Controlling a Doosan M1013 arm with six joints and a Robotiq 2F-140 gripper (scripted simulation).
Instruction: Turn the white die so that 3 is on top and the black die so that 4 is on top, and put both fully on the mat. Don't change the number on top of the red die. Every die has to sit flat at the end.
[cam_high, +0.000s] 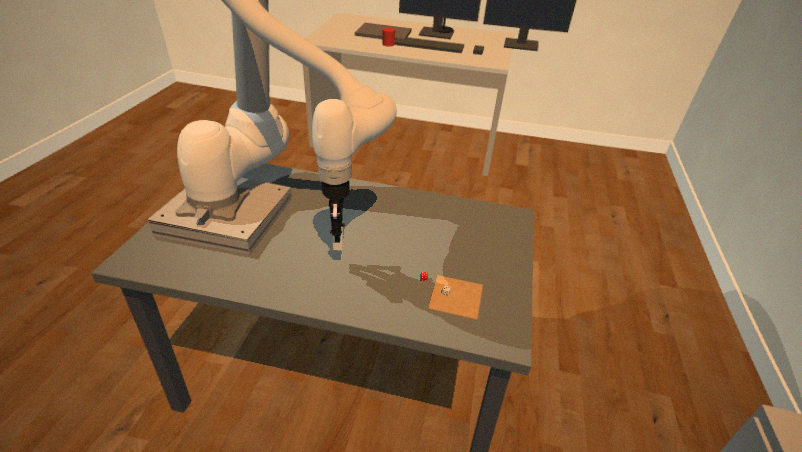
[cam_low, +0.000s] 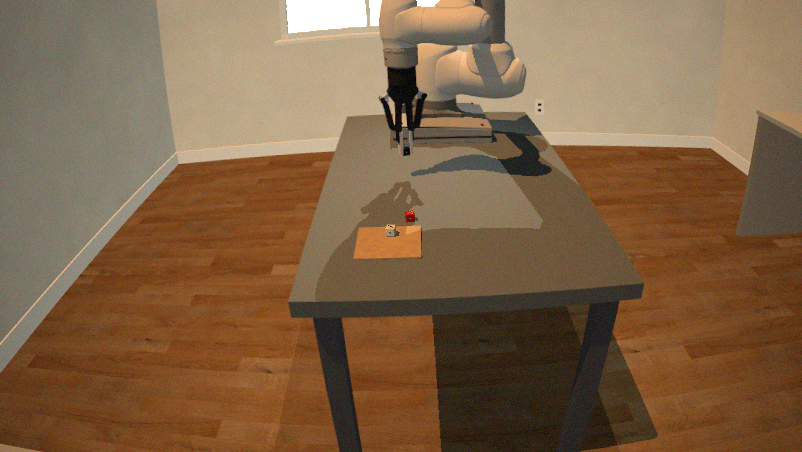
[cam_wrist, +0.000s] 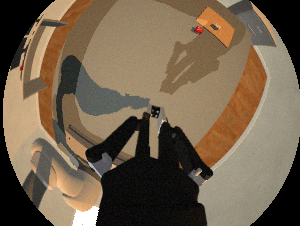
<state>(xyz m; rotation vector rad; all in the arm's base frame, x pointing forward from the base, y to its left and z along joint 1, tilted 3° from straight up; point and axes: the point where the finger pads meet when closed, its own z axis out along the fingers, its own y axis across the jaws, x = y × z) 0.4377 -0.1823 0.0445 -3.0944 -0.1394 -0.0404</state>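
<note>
Right now the orange mat is 36 cm ahead of my hand, 11 cm to the right of it and 10 cm below it. Also, from my hand: white die (33 cm ahead, 10 cm to the right, 9 cm below); then black die (3 cm below); then red die (27 cm ahead, 4 cm to the right, 9 cm below).
</note>
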